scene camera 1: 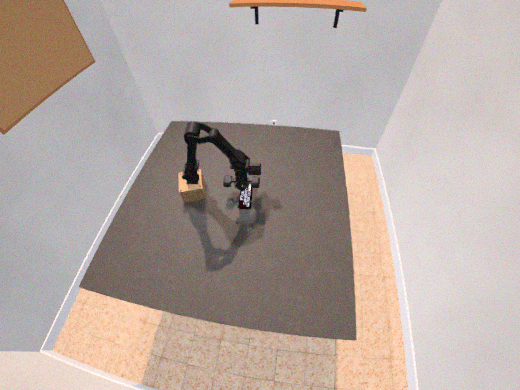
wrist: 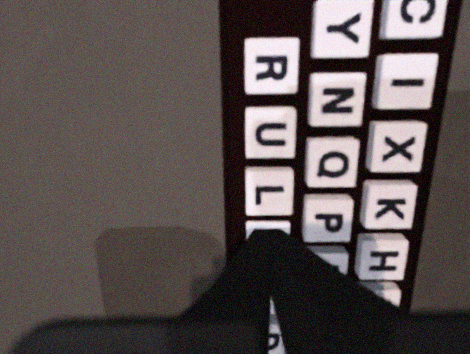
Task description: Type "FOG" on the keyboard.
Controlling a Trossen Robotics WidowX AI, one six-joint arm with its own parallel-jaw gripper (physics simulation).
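Frame: origin at the arm's base, x ahead, y left, z up, level; metres.
Where they show: gripper, fingertip midpoint: [scene camera 1: 242, 190] [wrist: 266, 241]; arm's base, link origin: [scene camera 1: 192, 179].
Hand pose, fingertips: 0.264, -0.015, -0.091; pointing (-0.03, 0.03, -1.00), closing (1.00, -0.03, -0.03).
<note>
Things, the pixels of their centre, and the offset from my fingertips, as dx, dy, dz. Level surfaces: height alone.
- keyboard, body centre: [wrist: 318, 271] [scene camera 1: 245, 193] +0.018, -0.015, -0.004
- R key, body centre: [wrist: 270, 66] +0.003, +0.055, +0.001
- U key, body centre: [wrist: 270, 132] +0.002, +0.036, +0.001
- L key, body centre: [wrist: 268, 191] +0.001, +0.018, +0.001
- L, body centre: [wrist: 267, 238] +0.000, +0.000, -0.002
- dark table, surface height: dz -0.012
The keyboard [scene camera 1: 245, 198] [wrist: 233, 150] is a dark red-brown board with white letter keys, lying on the dark table. In the wrist view, the R key [wrist: 271, 66], U key [wrist: 270, 133] and L key [wrist: 269, 191] form the left column. The key below L [wrist: 267, 225] is mostly covered by the fingertips and its letter is hidden. The letters F, O and G are not readable in either view. My gripper [scene camera 1: 243, 187] [wrist: 266, 241] is shut and empty, pointing down over the keyboard. Whether its tips touch a key cannot be told.
The arm's wooden base block [scene camera 1: 191, 187] stands left of the keyboard on the dark table [scene camera 1: 295, 260]. An orange shelf [scene camera 1: 297, 5] is on the back wall. A brown panel [scene camera 1: 40, 55] shows at upper left. The arm's shadow falls across the table.
</note>
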